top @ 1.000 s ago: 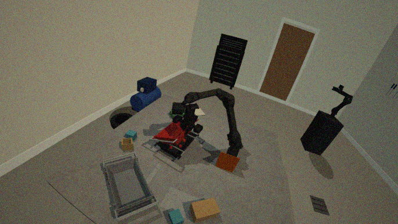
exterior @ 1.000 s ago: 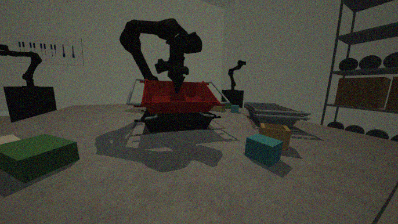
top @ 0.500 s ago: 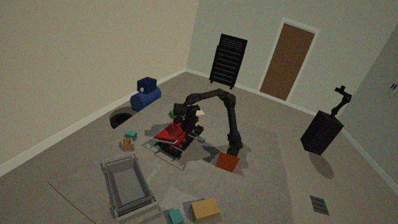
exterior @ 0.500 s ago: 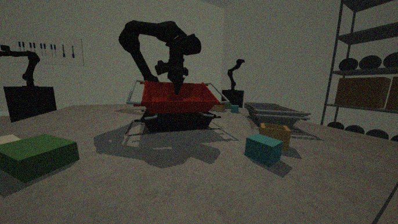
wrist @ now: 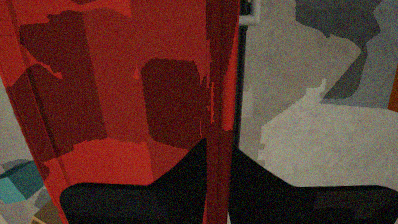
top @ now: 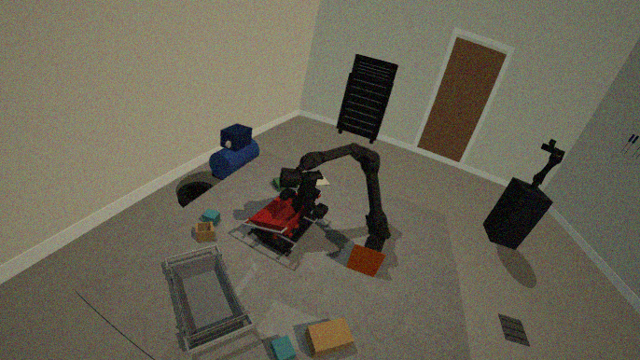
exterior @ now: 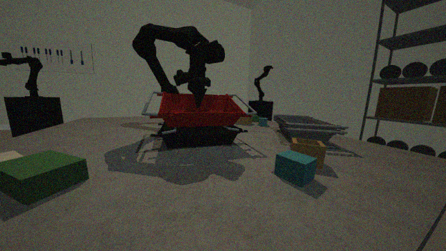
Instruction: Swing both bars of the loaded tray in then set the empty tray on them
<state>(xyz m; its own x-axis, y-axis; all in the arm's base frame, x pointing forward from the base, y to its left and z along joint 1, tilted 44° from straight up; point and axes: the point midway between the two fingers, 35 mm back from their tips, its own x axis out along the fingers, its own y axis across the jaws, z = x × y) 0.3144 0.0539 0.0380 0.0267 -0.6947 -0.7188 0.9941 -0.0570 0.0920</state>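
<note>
My gripper tip is now 8 cm short of the red tray, 1 cm to the left of it and 1 cm below it. Round my gripper tip: pale flat card: 10 cm ahead, 54 cm to the right, 12 cm below.
</note>
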